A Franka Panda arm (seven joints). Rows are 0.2 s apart.
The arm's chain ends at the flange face. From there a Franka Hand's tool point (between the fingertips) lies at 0.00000 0.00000 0.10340 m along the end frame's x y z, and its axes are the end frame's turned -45 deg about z.
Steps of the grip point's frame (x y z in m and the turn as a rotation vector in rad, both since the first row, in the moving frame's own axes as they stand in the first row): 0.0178 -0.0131 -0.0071 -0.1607 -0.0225 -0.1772; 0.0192 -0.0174 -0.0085 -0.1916 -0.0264 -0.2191
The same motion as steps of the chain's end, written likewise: -0.0079 -0.0342 -0.0057 -0.1295 0.0977 -0.1772; -0.0124 -0.0403 -0.0066 -0.1541 0.1168 -0.2191
